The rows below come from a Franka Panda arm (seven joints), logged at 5 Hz.
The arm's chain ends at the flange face. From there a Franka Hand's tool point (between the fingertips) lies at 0.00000 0.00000 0.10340 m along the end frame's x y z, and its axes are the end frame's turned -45 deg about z.
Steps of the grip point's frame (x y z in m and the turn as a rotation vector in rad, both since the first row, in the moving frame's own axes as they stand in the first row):
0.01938 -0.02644 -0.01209 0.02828 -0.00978 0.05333
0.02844 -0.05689 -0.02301 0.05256 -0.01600 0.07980
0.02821 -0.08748 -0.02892 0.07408 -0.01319 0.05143
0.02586 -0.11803 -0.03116 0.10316 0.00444 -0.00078
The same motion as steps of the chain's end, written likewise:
-0.00225 -0.03097 -0.01204 0.01308 -0.02691 0.05333
-0.01522 -0.05747 -0.02285 0.02585 -0.04848 0.07980
-0.03565 -0.07720 -0.02863 0.04306 -0.06171 0.05143
-0.05797 -0.09390 -0.03061 0.07608 -0.06981 -0.00078

